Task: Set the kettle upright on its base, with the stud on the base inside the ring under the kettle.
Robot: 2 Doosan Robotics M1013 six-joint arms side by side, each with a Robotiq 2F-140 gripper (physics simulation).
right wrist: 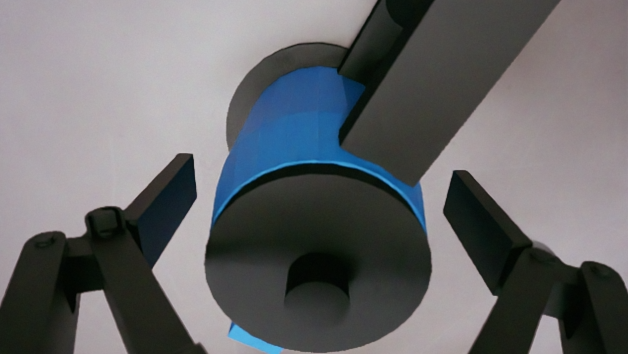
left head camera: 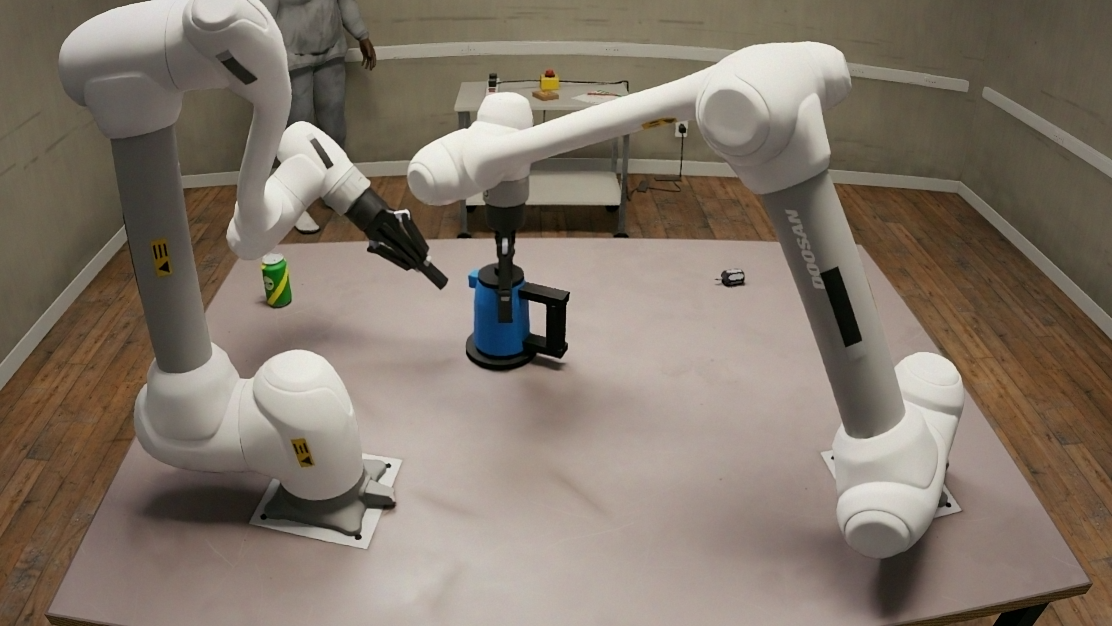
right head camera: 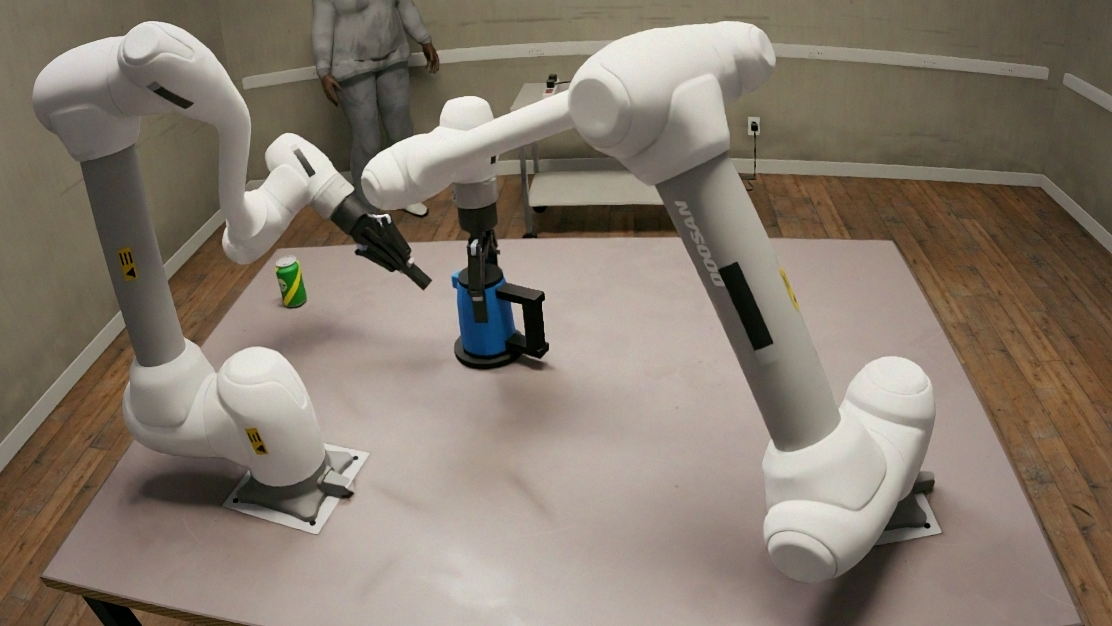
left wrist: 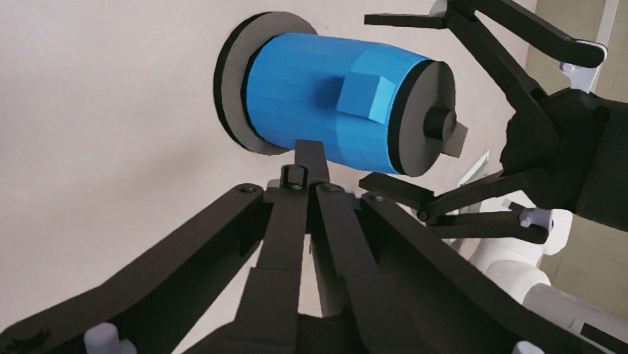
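Observation:
The blue kettle (left head camera: 485,318) (right head camera: 500,318) (left wrist: 300,90) (right wrist: 300,125), with black lid and handle, stands upright on the round black base (left head camera: 474,356) (right head camera: 464,357) (left wrist: 234,85) (right wrist: 238,112), with no clear gap between them. The stud and the ring are hidden underneath. My right gripper (left head camera: 505,311) (right head camera: 481,309) (left wrist: 370,105) (right wrist: 322,184) points down over the kettle and is open, one finger on each side, with gaps to the body in the right wrist view. My left gripper (left head camera: 439,278) (right head camera: 422,279) (left wrist: 306,161) is shut and empty, tilted down on the kettle's spout side, apart from it.
A green can (left head camera: 277,281) (right head camera: 291,282) stands at the table's back left. A small dark object (left head camera: 732,277) lies at the back right in the left head camera. A cart (left head camera: 575,188) (right head camera: 591,188) and a person (left head camera: 317,77) (right head camera: 381,77) are behind the table.

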